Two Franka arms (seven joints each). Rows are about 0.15 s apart.
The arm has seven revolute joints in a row. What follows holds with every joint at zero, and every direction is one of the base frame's. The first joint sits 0.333 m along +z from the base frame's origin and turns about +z. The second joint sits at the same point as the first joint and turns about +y. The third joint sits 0.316 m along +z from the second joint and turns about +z. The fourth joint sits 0.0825 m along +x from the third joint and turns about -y. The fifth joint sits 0.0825 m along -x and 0.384 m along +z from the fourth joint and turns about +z. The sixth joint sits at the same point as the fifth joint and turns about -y. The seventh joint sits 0.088 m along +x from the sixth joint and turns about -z. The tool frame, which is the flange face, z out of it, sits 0.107 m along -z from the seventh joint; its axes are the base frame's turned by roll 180, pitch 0 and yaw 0 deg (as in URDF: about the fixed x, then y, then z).
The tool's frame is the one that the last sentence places.
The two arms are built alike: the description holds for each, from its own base.
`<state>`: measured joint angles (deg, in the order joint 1, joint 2, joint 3, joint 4, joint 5, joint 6, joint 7); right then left.
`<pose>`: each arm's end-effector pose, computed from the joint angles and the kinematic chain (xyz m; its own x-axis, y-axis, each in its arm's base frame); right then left.
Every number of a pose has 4 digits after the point.
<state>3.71 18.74 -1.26 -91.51 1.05 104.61 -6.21 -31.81 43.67 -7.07 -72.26 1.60 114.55 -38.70</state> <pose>0.6448 0.0306 0.4352 0.9845 0.1463 -0.0965 0.1449 -0.9892 -0.0207 0.5949 -0.4482 0.3046 0.9985 0.0171 -0.0526 0.0190 -0.9992 0.0346</pose>
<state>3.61 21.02 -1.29 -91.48 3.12 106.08 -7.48 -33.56 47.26 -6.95 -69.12 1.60 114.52 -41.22</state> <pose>0.6514 0.0323 0.4116 0.9822 0.1556 -0.1055 0.1503 -0.9870 -0.0564 0.5897 -0.4690 0.2832 0.9973 0.0369 -0.0630 0.0388 -0.9988 0.0297</pose>
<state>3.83 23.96 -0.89 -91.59 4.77 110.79 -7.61 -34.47 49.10 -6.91 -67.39 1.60 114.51 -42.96</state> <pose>0.6634 0.0410 0.3834 0.9852 0.1543 -0.0740 0.1484 -0.9857 -0.0792 0.5865 -0.4799 0.2730 0.9963 0.0545 -0.0668 0.0565 -0.9980 0.0279</pose>
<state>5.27 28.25 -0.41 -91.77 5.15 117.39 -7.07 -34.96 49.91 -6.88 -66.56 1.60 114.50 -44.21</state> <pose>0.6762 0.0630 0.3409 0.9853 0.1664 -0.0378 0.1630 -0.9834 -0.0796 0.5845 -0.4856 0.2690 0.9953 0.0694 -0.0678 0.0713 -0.9971 0.0270</pose>
